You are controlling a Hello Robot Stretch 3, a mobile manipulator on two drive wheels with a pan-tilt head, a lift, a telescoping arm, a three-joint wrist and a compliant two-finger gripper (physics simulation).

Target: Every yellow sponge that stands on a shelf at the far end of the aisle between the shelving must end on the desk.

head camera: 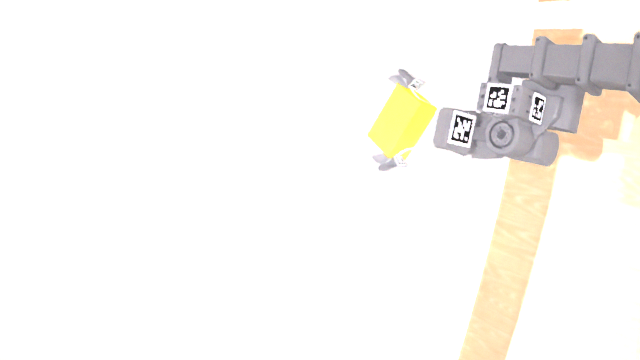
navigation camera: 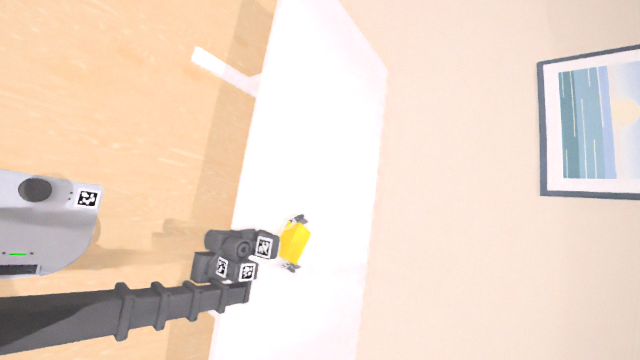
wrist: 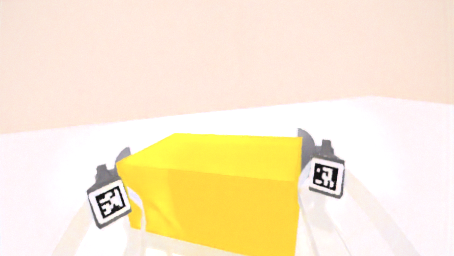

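Where they show: gripper, between the fingertips: [head camera: 383,118] [navigation camera: 302,243] [wrist: 216,154]; robot's base, origin of its link: [navigation camera: 36,188].
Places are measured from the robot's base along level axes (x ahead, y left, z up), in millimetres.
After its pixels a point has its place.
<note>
A yellow sponge [head camera: 406,117] {x -30, y -497, z 785 mm} [navigation camera: 295,240] {x -13, y -510, z 786 mm} [wrist: 215,205] {x -20, y -491, z 767 mm} is a box-shaped block between the two fingertips of my gripper [head camera: 394,120] {x -24, y -562, z 769 mm} [navigation camera: 295,243] {x -24, y -562, z 769 mm} [wrist: 216,154] {x -24, y -562, z 769 mm}. The fingertips press on its two ends, so the gripper is shut on it. Sponge and fingers are over the white desk [head camera: 200,210] [navigation camera: 315,125] {x 367, y -591, z 720 mm} [wrist: 395,145] {x -267, y -650, z 720 mm}, inward from its front edge. The sponge's underside is hidden, and I cannot tell whether it touches the desk top. The shelves do not show in these views.
A beige wall [navigation camera: 450,250] {x 1, y -1146, z 1078 mm} [wrist: 225,55] {x -91, y -1147, z 898 mm} rises behind the desk, with a framed picture [navigation camera: 543,130] {x 496, y -1127, z 1382 mm} on it. My telescoping arm [head camera: 562,62] {x -103, y -233, z 867 mm} [navigation camera: 170,302] {x -97, y -170, z 869 mm} reaches across the desk's front edge. My base [navigation camera: 55,225] {x -98, y -67, z 160 mm} stands on the wooden floor [navigation camera: 125,100] {x 414, y -179, z 0 mm}. A white desk foot [navigation camera: 210,61] sticks out there.
</note>
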